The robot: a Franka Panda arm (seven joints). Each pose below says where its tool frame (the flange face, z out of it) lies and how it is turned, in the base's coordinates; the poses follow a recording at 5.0 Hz.
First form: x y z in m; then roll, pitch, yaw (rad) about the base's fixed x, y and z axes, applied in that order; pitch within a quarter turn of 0, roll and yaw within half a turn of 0.
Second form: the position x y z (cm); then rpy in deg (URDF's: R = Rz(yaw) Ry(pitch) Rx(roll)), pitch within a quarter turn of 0, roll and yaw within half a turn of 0. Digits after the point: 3 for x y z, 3 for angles.
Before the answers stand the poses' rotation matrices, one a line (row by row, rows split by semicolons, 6 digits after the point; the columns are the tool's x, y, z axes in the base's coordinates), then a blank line. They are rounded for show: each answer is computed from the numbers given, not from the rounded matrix.
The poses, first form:
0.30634, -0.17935, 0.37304, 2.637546, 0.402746, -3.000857
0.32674, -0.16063, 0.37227, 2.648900, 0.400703, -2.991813
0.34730, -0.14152, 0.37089, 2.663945, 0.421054, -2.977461
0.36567, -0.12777, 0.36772, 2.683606, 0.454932, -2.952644
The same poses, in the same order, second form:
-0.910892 -0.310254 0.272061; -0.129048 0.840425 0.526339; -0.391946 0.444329 -0.805574
-0.910478 -0.313908 0.269243; -0.137400 0.843667 0.518987; -0.390066 0.435532 -0.811271
-0.900393 -0.330469 0.282988; -0.149125 0.845444 0.512822; -0.408723 0.419541 -0.810513
-0.882303 -0.359290 0.304058; -0.168723 0.844490 0.508300; -0.439401 0.397173 -0.805717

30.634, -17.935, 37.304, 151.120, 23.076, -171.936
32.674, -16.063, 37.227, 151.771, 22.959, -171.418
34.730, -14.152, 37.089, 152.633, 24.125, -170.596
36.567, -12.777, 36.772, 153.759, 26.066, -169.174

